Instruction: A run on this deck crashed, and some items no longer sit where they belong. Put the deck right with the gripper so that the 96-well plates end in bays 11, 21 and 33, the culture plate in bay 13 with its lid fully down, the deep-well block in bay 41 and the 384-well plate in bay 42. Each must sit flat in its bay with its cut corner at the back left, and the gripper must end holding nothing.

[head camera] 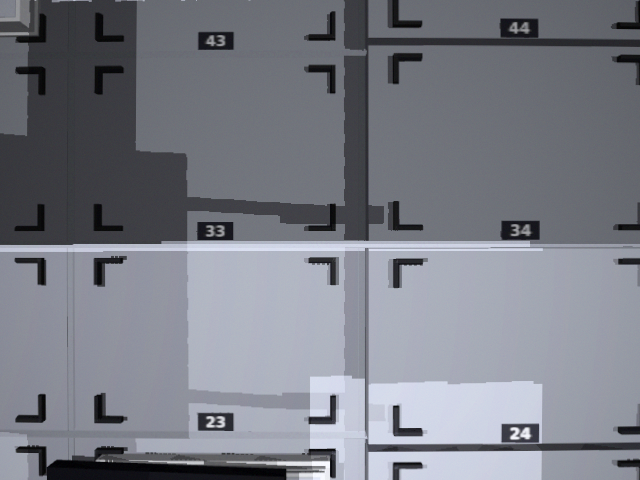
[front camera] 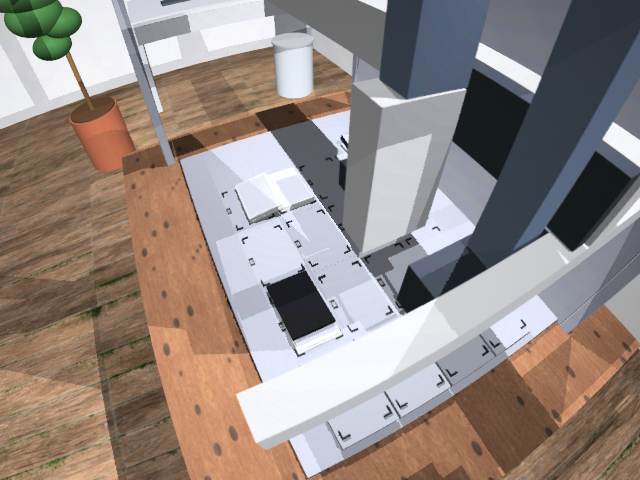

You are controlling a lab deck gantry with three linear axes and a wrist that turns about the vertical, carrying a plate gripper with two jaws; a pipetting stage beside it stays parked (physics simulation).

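Places are measured from the robot's base along level axes (x left, y back, z up), in centimetres.
Pixels of known places: robot's base, origin of the base link: (front camera: 223,194).
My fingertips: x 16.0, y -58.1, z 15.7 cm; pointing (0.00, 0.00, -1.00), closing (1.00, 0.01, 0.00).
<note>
For each thing: its top centre in the pictures, then the offset to it from my fingertips. "spot": a spot on its surface instead.
- second white plate, middle of its top: (front camera: 287,186) dx -1.0, dy +51.7, dz -14.3 cm
- black slab, middle of its top: (front camera: 299,301) dx -11.7, dy +21.2, dz -13.5 cm
- white item, middle of its top: (front camera: 363,153) dx +20.4, dy +51.7, dz -11.6 cm
- Bay 33, surface spot: (head camera: 248,155) spot: dx +9.3, dy +17.1, dz -15.7 cm
A white plate (front camera: 254,198) sits in the bay 11 area, off its corner marks towards bay 21, and meets a second white plate (front camera: 295,187) there. A black slab (front camera: 302,304) (head camera: 165,471) lies on a white plate (front camera: 321,338) (head camera: 310,465) in bay 13, shifted to one side and leaving a white strip showing. A white corner of a plate (head camera: 12,18) shows at bay 42. A black and white item (front camera: 342,147) at the back is mostly hidden. Bay 33 (head camera: 248,155) shows its four corner marks. My gripper (front camera: 439,284) hangs above the deck; its jaws and grip are largely hidden.
The pale pipetting stage (front camera: 361,170) hangs beside the gripper and hides part of the deck. A white rail (front camera: 392,351) crosses the front. Bays 23 (head camera: 248,335), 24 (head camera: 454,335), 34 (head camera: 491,139), 43 (head camera: 232,20) and 44 (head camera: 454,15) show in the head view.
</note>
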